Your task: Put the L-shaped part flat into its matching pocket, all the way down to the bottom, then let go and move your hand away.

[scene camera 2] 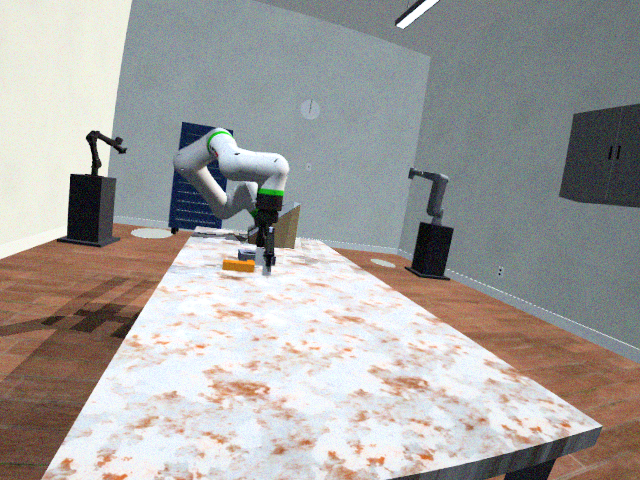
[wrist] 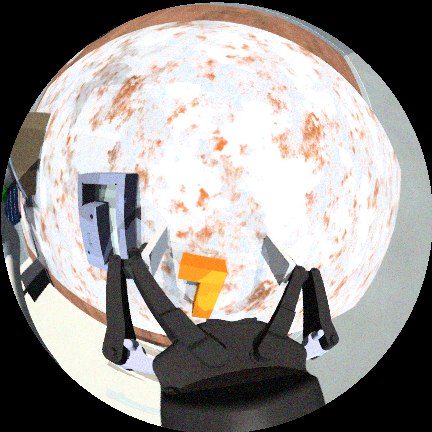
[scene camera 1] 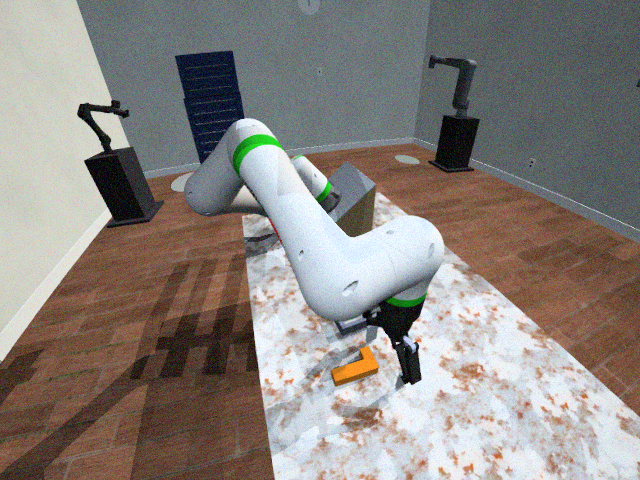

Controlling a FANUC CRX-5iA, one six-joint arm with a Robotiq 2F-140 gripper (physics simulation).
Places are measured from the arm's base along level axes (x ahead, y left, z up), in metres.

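Pixels of known places: gripper, between the fingertips: (scene camera 2: 262, 270) (wrist: 216, 240) (scene camera 1: 385, 360); arm's base, origin of its link: (scene camera 1: 328, 201).
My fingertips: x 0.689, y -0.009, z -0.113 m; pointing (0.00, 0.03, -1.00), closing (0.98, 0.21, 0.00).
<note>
Ahead of a thing's pixels: the offset from my fingertips to its top centre. Level surfaces: height alone.
The orange L-shaped part @[dy -0.086, dx -0.002, dz +0.023 m] (scene camera 1: 355, 369) (scene camera 2: 238, 265) (wrist: 212, 282) lies flat on the table, outside the pocket block. The grey-blue block @[dy -0.025, dx -0.155, dz +0.030 m] (scene camera 1: 351, 326) (scene camera 2: 246, 254) (wrist: 131, 215) with the L-shaped pocket stands on the table near the part, to the left of it in the wrist view. The pocket is empty; the arm hides much of the block in the first scene view. My gripper (wrist: 216, 240) is open, with its two pads wide apart and nothing between them. In the wrist view the part shows low in the gap between the fingers, nearer the left one. In the first scene view the fingers are right of the part.
A wedge-shaped box (scene camera 1: 358, 204) (scene camera 2: 287, 227) (wrist: 31, 150) stands on the marbled table @[dz -0.007 m] (scene camera 1: 465, 413) (scene camera 2: 310, 361) (wrist: 250, 100) beyond the pocket block, near the arm's base. Two other arms stand on dark pedestals (scene camera 1: 124, 186) (scene camera 2: 434, 250) on the floor.
</note>
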